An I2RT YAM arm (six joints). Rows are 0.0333 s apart.
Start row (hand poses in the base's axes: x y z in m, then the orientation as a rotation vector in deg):
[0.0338, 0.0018, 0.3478, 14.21, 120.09, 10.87]
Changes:
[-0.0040, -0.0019, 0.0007, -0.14, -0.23, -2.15]
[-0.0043, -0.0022, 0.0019, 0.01, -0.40, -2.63]
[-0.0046, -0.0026, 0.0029, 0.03, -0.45, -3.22]
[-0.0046, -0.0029, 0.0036, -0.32, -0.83, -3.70]
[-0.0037, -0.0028, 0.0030, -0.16, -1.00, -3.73]
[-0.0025, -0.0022, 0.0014, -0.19, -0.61, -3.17]
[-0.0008, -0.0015, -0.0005, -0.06, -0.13, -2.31]
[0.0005, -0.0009, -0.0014, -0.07, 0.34, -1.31]
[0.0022, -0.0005, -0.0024, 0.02, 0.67, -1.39]
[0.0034, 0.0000, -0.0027, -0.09, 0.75, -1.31]
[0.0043, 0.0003, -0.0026, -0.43, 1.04, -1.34]
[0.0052, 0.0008, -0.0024, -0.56, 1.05, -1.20]
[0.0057, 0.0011, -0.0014, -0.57, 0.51, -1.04]
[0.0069, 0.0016, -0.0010, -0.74, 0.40, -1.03]
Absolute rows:
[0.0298, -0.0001, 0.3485, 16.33, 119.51, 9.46]
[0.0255, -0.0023, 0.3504, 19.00, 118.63, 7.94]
[0.0209, -0.0049, 0.3533, 22.27, 117.53, 6.09]
[0.0163, -0.0078, 0.3569, 25.73, 115.87, 3.66]
[0.0126, -0.0106, 0.3599, 29.25, 113.96, 1.43]
[0.0101, -0.0128, 0.3613, 32.20, 112.49, -0.57]
[0.0093, -0.0143, 0.3608, 34.41, 111.69, -2.04]
[0.0098, -0.0152, 0.3594, 35.67, 111.62, -3.03]
[0.0120, -0.0157, 0.3570, 37.10, 111.84, -4.10]
[0.0154, -0.0157, 0.3543, 38.38, 112.13, -5.25]
[0.0197, -0.0154, 0.3517, 39.49, 112.62, -6.86]
[0.0249, -0.0146, 0.3493, 40.38, 113.13, -8.53]
[0.0306, -0.0135, 0.3479, 41.07, 113.16, -9.91]
[0.0375, -0.0119, 0.3469, 41.64, 113.04, -11.41]

